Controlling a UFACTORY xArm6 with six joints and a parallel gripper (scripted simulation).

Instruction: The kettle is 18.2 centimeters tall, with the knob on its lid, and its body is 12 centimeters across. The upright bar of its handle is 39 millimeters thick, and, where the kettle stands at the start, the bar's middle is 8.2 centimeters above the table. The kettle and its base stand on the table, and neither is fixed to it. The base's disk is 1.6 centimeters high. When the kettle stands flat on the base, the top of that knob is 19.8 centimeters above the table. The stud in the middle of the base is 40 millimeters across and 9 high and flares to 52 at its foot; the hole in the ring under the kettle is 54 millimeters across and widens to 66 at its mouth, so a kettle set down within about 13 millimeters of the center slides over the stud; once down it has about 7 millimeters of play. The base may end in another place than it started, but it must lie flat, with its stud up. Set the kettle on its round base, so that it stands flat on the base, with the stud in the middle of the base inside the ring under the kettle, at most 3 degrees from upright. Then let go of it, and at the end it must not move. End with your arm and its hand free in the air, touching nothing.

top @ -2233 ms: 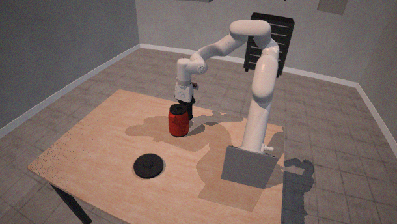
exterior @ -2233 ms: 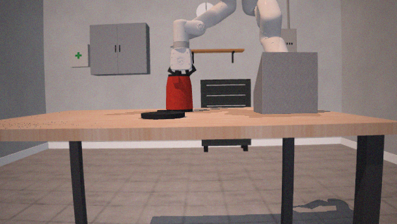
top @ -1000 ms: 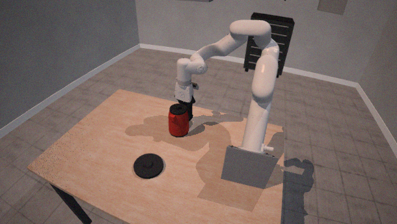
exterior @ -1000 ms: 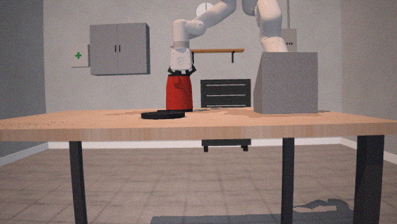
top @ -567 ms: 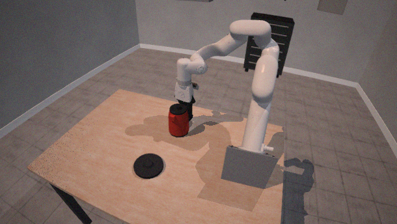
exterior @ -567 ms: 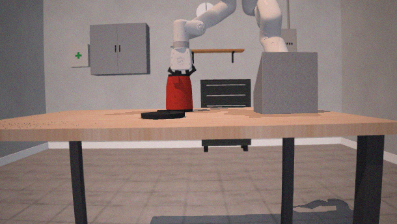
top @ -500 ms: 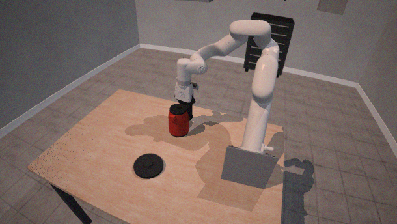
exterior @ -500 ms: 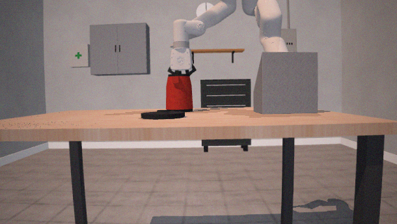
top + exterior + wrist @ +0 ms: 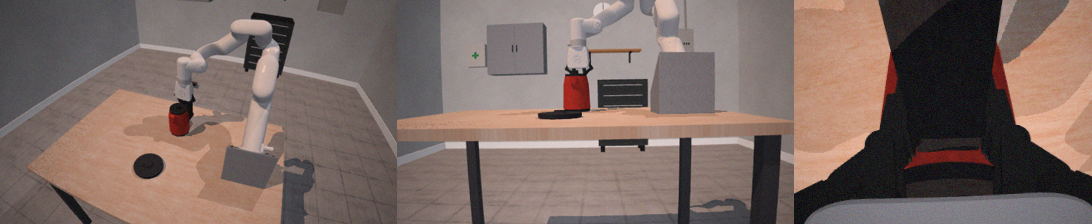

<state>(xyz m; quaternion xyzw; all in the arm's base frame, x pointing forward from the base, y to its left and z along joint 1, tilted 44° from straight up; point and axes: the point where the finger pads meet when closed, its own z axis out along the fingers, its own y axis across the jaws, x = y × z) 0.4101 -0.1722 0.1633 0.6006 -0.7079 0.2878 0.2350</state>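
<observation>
Now: hand 50 mm above the red kettle, 30 mm to the right of it and 10 mm short of it. Also, from my hand: black round base (370 mm to the left, 130 mm below, 50 mm ahead).
</observation>
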